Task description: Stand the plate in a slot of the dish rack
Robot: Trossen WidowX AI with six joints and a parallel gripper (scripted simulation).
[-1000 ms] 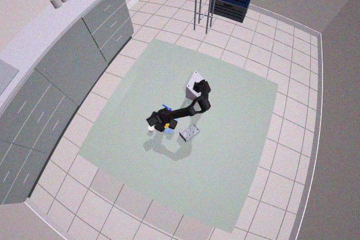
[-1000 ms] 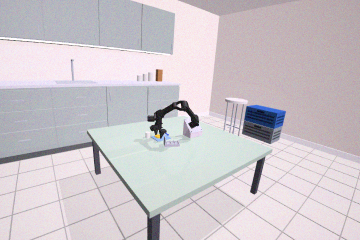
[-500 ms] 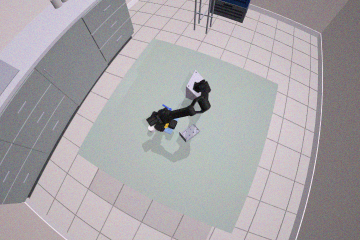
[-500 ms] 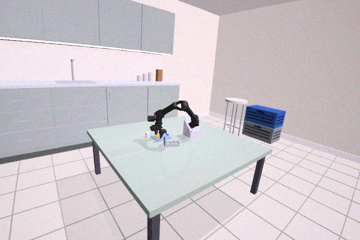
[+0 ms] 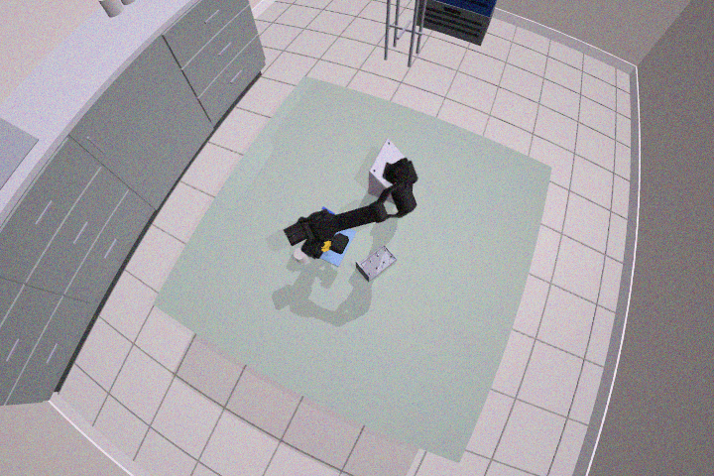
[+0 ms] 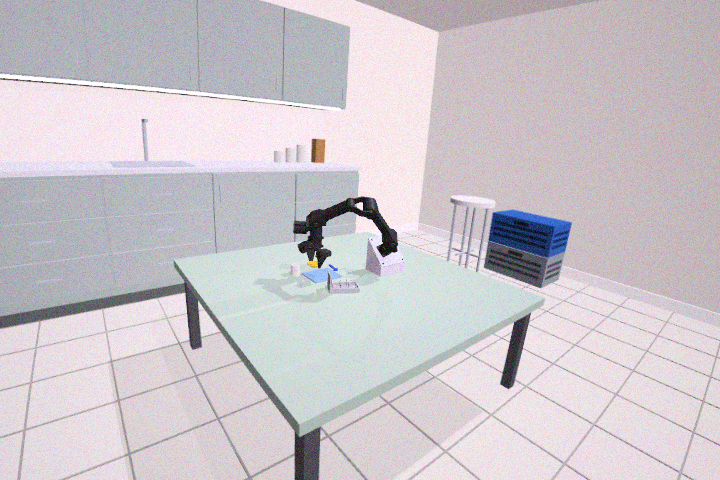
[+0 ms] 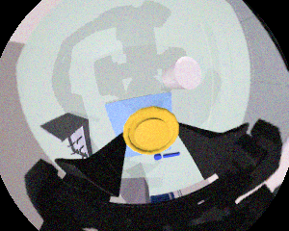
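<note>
Right now the blue mat is 5 cm below my gripper tip, 3 cm behind it and 2 cm to the left of it. Also, from my gripper tip: blue spoon (14 cm behind, 5 cm below, 1 cm to the right); yellow plate (1 cm above); white cup (7 cm to the right, 6 cm ahead, 3 cm below).
</note>
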